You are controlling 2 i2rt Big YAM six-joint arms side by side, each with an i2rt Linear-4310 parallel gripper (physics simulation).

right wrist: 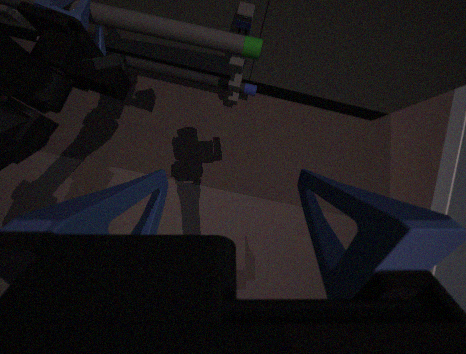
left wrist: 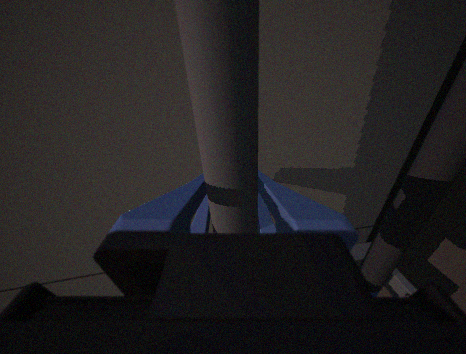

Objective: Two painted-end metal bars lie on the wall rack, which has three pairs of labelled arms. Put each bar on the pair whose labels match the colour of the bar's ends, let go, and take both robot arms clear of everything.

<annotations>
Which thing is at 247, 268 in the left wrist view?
The left gripper.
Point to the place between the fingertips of the right gripper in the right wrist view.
At 232, 176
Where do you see a dark wall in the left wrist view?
At 104, 123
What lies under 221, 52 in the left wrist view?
A green-ended bar.
</annotations>
